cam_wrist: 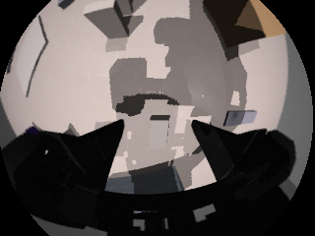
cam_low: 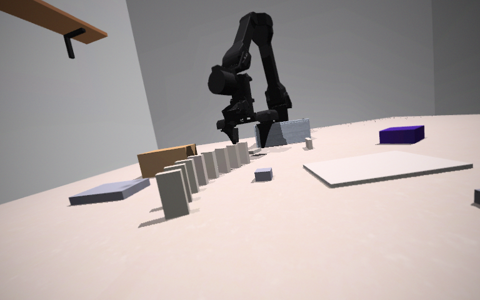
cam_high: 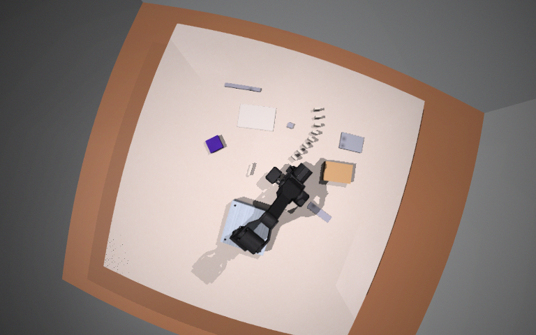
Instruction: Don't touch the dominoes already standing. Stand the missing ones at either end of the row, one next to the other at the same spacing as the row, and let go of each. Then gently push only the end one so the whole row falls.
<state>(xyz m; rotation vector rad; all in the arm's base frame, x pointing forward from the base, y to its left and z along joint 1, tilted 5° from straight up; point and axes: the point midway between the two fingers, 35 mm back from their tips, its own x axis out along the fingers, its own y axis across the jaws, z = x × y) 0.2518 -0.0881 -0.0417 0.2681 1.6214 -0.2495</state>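
The small grey cube lies 25 cm ahead of my gripper tip, 8 cm to the left of it and 1 cm below it. From my gripper tip the other things lie so: flat white plate 23 cm to the left, 23 cm ahead, 1 cm below; then flat grey slab 28 cm ahead, 20 cm to the right, 1 cm below; then orange-brown box 18 cm to the right, 13 cm ahead, 1 cm above.
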